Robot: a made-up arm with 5 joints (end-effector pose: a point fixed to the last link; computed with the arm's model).
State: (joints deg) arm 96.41 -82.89 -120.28 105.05 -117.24
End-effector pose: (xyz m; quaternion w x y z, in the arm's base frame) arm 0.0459 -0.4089 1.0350 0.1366 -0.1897 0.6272 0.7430
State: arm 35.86 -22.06 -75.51 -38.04 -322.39
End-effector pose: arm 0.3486 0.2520 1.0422 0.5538 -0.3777 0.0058 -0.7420
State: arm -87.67 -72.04 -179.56 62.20 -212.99
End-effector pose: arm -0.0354 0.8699 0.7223 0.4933 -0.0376 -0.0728 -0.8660
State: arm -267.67 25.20 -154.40 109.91 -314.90
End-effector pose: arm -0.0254 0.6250 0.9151 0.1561 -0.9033 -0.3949 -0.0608
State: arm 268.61 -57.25 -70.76 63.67 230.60
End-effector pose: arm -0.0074 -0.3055 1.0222 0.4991 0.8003 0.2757 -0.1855
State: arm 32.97 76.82 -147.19 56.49 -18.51
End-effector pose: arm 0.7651 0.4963 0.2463 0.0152 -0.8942 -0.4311 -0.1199
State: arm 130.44 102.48 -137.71 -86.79 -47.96
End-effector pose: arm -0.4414 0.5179 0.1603 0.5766 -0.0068 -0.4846 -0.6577
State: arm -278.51 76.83 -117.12 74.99 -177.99
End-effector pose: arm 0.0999 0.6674 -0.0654 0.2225 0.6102 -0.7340 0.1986
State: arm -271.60 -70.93 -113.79 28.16 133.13
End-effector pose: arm -0.0120 -0.4313 1.2052 0.9155 -0.1878 0.0773 0.3471
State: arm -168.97 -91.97 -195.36 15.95 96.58
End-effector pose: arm 0.8277 0.1613 0.0832 0.4125 0.4860 0.5252 0.5637
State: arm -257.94 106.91 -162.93 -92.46 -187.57
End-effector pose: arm -0.1413 0.6614 0.3032 0.6533 -0.2220 0.1565 0.7067
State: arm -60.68 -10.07 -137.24 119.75 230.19
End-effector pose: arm 0.1704 -0.3034 1.0661 0.2372 0.7998 0.5510 -0.0218
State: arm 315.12 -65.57 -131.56 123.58 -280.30
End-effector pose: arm -0.2023 0.2015 1.0673 0.1791 -0.3725 0.7091 -0.5712
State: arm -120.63 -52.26 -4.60 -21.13 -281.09
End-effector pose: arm -0.2331 -0.3937 0.5289 0.2241 -0.1319 -0.7659 0.5880
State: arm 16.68 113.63 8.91 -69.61 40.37
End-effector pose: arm -0.2784 -0.0834 0.2399 0.2128 0.8761 -0.1838 -0.3916
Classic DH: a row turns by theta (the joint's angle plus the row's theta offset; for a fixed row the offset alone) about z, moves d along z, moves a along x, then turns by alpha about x. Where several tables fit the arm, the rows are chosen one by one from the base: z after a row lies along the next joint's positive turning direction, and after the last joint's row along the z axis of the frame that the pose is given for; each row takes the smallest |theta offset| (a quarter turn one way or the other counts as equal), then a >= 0, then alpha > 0; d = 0 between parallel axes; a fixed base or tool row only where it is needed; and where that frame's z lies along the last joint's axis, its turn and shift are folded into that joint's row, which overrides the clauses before.
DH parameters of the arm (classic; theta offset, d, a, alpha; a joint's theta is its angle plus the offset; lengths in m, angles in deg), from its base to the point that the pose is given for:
joint 1: 0 0.4132 0 -90
joint 2: -79.34 0 0.2698 0
joint 3: -23.42 0 -0.4928 0
joint 4: -77.24 0 -0.12 90
joint 5: 180 0.1531 0 0

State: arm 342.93 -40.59 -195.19 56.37 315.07
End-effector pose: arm -0.6803 0.2089 0.9816 0.5150 0.0050 0.0012 0.8572
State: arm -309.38 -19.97 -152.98 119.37 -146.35
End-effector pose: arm 0.0646 0.0787 1.1755 0.3342 -0.1317 0.8829 0.3024
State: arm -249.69 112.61 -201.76 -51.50 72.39
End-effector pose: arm -0.2472 0.6678 0.5614 0.9414 -0.3184 -0.1094 0.0222
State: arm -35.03 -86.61 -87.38 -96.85 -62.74
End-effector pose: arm -0.3857 0.2703 0.8459 0.5288 -0.6915 -0.1706 0.4616
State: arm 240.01 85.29 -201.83 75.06 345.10
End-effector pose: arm -0.4204 -0.7284 0.6621 0.3270 0.5687 -0.7424 0.1358
